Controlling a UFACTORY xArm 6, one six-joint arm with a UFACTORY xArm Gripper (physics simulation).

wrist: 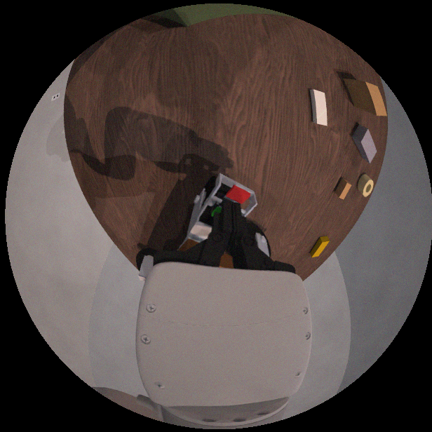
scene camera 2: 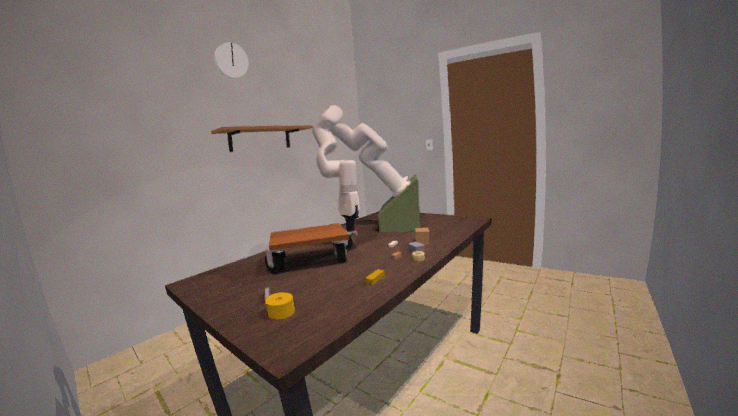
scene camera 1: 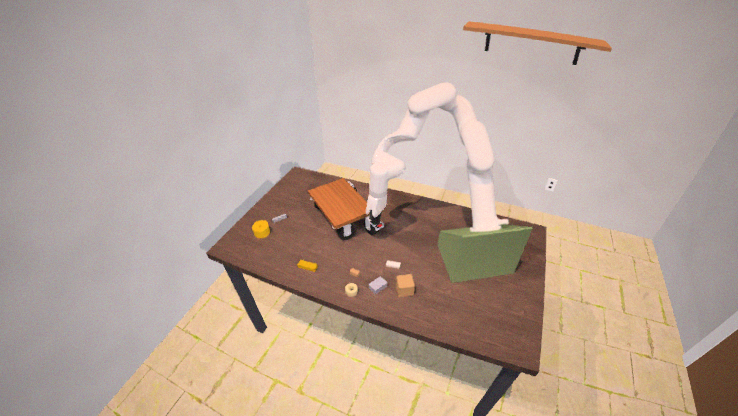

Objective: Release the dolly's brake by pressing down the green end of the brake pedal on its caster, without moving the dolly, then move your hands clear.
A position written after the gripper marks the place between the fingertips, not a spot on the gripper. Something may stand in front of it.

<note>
In view: the gripper (wrist: 228,212) and a dolly (scene camera 1: 339,201).
The dolly is seen too in the wrist view (wrist: 217,189) and in scene camera 2 (scene camera 2: 279,241).
</note>
